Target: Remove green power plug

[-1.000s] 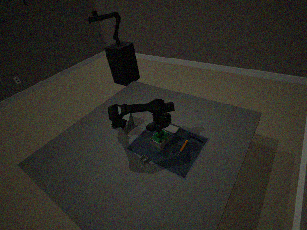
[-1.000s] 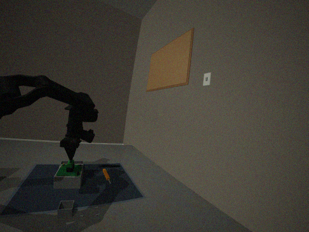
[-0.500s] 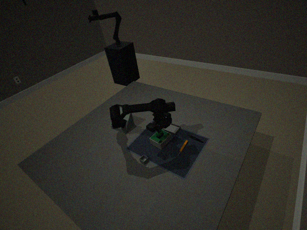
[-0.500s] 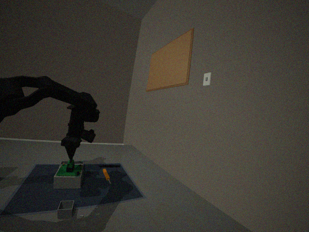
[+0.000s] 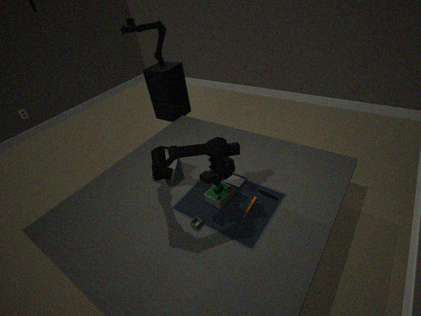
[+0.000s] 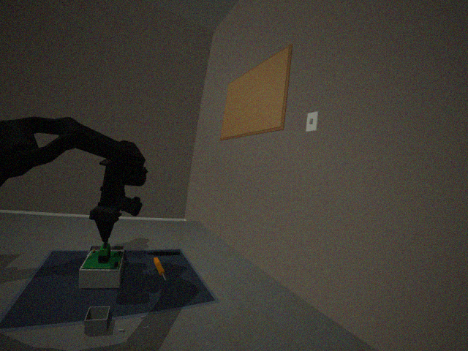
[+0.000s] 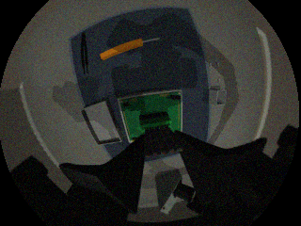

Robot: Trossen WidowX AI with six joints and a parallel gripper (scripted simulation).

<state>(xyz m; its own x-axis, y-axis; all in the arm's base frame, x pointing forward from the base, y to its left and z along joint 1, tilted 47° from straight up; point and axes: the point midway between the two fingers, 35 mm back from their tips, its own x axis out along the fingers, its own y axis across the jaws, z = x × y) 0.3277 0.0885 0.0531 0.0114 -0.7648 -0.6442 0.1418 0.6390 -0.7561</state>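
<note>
My gripper tip is 2 cm above the green power plug. Round my gripper tip: blue mat (11 cm below, 5 cm ahead).
</note>
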